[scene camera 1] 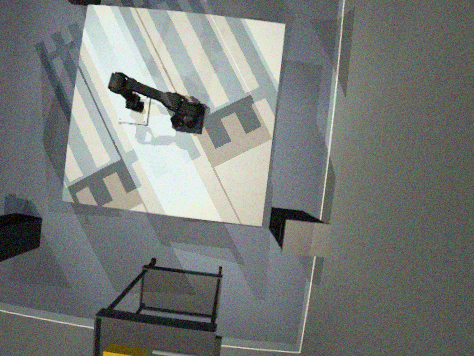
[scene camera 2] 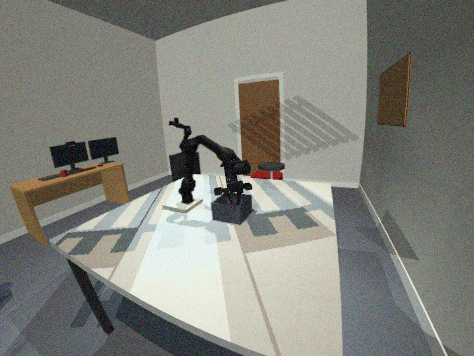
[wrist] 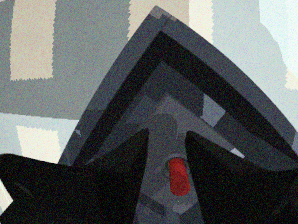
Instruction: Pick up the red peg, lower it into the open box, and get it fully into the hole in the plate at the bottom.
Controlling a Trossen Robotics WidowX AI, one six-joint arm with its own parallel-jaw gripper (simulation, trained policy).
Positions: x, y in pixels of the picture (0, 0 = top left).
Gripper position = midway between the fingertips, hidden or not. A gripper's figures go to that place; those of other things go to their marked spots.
My gripper [wrist: 167, 135]: 0.10 m from the lens. A dark box [wrist: 164, 55] is 0.12 m from the lens.
